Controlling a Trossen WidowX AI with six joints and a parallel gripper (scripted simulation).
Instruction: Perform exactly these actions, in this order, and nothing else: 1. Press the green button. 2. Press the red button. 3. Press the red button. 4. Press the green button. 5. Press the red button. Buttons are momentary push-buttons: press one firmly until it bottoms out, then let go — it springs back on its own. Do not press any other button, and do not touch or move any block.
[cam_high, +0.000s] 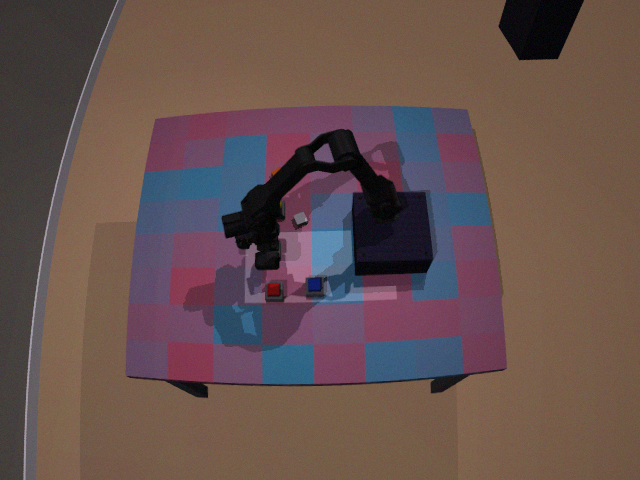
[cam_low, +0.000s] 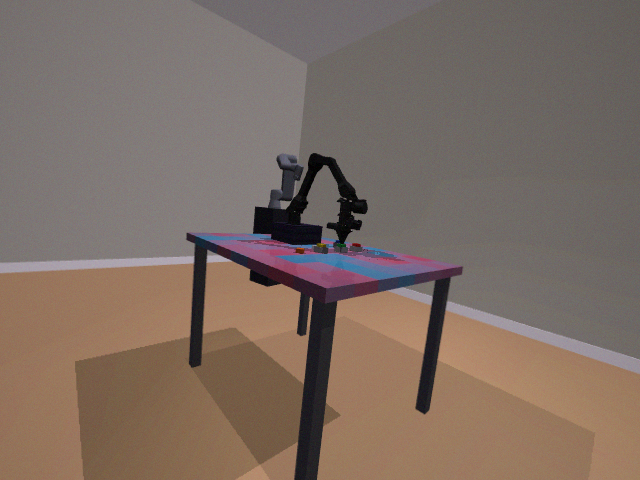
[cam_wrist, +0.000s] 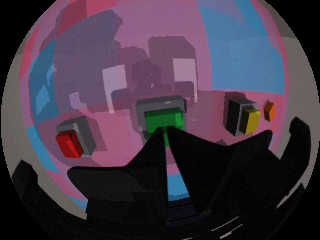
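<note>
The green button is 10 mm below my gripper tip. From my gripper tip the other things lie so: white block: 100 mm behind, 80 mm to the right, 30 mm below; yellow button: 40 mm behind, 120 mm to the right, 10 mm below; red button: 10 mm ahead, 120 mm to the left, 10 mm below.
</note>
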